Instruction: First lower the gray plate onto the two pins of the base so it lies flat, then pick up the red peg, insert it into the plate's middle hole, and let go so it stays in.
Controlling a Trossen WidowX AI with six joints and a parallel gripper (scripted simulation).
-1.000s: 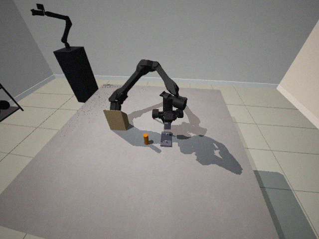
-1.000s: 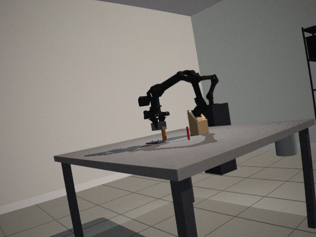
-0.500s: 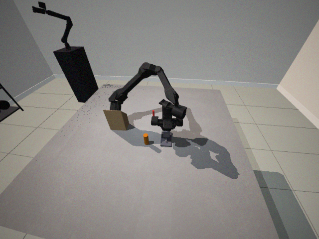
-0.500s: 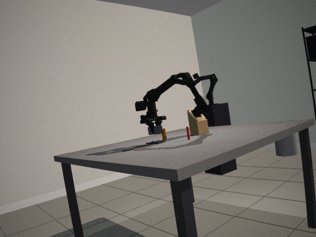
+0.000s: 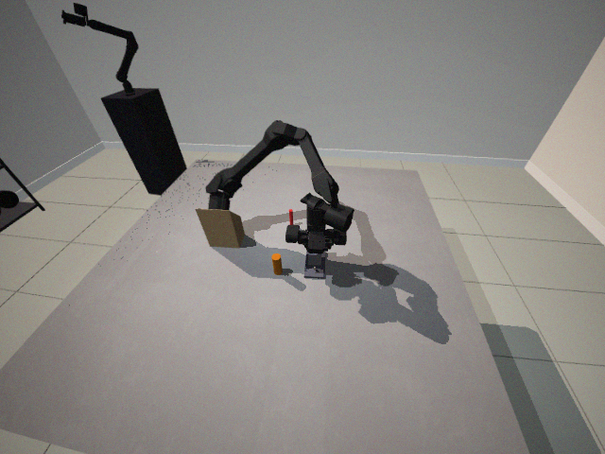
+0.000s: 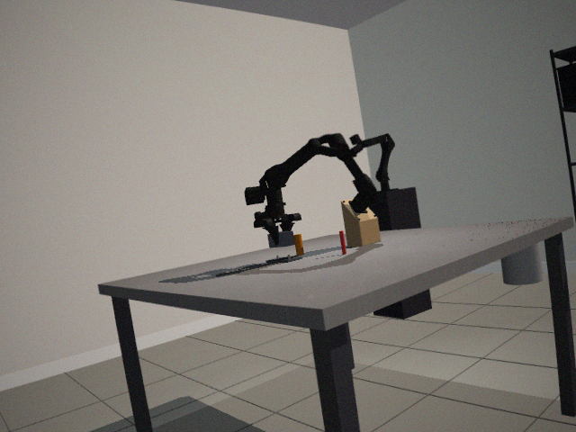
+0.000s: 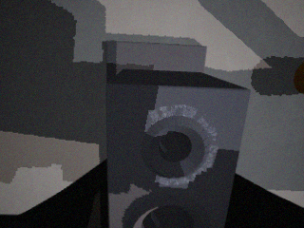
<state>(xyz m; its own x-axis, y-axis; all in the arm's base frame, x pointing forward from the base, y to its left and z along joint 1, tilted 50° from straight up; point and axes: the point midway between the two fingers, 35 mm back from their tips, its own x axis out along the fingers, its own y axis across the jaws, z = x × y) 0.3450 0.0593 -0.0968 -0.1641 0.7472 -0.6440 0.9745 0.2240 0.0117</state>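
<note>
Right now the red peg is 180 mm to the left of my gripper tip, 140 mm behind it and 20 mm below it. From my gripper tip the other things lie so: orange cylinder (120 mm behind, 60 mm to the right, 20 mm below); then gray plate (30 mm above).
</note>
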